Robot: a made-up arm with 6 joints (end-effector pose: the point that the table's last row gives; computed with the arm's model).
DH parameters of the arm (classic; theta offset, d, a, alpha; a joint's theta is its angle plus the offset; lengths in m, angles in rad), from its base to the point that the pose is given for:
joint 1: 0 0.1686 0 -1.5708
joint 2: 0.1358 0 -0.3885 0
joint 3: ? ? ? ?
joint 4: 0 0.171 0 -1.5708
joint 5: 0 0 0.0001 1.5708
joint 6: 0 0.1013 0 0
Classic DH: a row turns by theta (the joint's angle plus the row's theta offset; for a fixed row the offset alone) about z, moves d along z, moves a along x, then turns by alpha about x.
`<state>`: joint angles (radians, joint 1 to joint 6).
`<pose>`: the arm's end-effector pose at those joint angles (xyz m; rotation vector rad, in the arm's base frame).
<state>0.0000 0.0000 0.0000 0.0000 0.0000 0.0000</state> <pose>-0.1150 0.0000 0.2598 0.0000 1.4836 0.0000</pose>
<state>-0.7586 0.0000 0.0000 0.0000 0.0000 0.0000</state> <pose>-0.0834 0.0791 0.2598 0.5605 1.4063 -0.6117</pose>
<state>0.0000 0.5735 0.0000 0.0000 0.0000 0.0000</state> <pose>-0.0471 0.0000 0.3075 0.0000 2.0571 0.0000</pose>
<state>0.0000 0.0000 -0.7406 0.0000 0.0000 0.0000</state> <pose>-0.2117 0.0000 0.4318 0.0000 0.7430 0.0000</pose>
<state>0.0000 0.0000 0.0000 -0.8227 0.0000 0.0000</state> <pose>-0.1150 -0.0001 0.2598 -0.6075 1.3926 -0.6629</pose>
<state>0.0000 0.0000 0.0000 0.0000 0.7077 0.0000</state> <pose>-0.1335 0.0000 0.1920 0.0000 2.1913 0.0000</pose>
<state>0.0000 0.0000 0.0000 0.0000 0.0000 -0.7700</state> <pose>-0.1150 0.0000 0.2598 -0.5689 1.4039 -0.6208</pose>
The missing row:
joint 3: 1.3478 0 -0.015 1.5708
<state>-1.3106 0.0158 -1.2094 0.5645 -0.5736 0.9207</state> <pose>-0.1235 0.3496 0.4903 -0.1422 -0.3307 0.1287</pose>
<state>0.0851 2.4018 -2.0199 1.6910 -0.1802 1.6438</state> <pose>0.5819 0.0316 0.3229 -2.5048 0.3019 -1.8382</pose>
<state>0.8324 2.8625 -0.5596 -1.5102 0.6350 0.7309</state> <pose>0.2072 0.1384 0.0155 1.8852 -1.4483 0.8024</pose>
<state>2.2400 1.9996 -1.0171 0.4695 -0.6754 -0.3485</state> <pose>-0.2381 0.3472 0.3463 -1.7221 1.1133 1.2738</pose>
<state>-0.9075 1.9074 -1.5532 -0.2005 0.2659 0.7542</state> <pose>0.2624 -0.3445 0.4329 1.4360 1.5443 -0.2635</pose>
